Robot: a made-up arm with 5 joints.
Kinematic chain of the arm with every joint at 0, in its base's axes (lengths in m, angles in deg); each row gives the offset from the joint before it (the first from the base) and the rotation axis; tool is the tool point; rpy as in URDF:
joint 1: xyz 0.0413 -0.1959 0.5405 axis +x
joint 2: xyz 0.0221 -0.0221 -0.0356 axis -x
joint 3: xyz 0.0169 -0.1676 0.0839 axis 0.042 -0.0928 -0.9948
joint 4: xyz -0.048 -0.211 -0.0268 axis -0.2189 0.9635 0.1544
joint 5: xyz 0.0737 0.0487 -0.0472 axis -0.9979 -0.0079 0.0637
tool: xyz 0.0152 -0.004 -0.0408 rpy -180 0 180
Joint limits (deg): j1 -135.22..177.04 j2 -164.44..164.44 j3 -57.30..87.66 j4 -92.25..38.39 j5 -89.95..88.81
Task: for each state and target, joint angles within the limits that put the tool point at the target. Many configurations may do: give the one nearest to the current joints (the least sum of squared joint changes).
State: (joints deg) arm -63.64 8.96 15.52 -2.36 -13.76
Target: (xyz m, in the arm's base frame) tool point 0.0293 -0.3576 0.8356
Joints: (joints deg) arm -62.24 13.82 32.33 7.23 -18.52
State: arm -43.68 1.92 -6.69 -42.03 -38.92
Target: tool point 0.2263 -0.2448 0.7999
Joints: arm -55.45 16.79 -33.60 -46.99 -36.63
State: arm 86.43 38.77 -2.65 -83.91 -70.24
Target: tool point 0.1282 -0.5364 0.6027
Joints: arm 55.01 43.34 -8.24 -92.25 -53.06
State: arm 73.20 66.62 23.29 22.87 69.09
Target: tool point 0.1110 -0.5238 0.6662
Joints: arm 34.21 63.04 0.61 9.91 75.17
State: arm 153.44 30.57 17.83 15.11 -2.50
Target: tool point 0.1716 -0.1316 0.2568
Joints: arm 146.00 54.45 -16.96 -6.98 -17.51
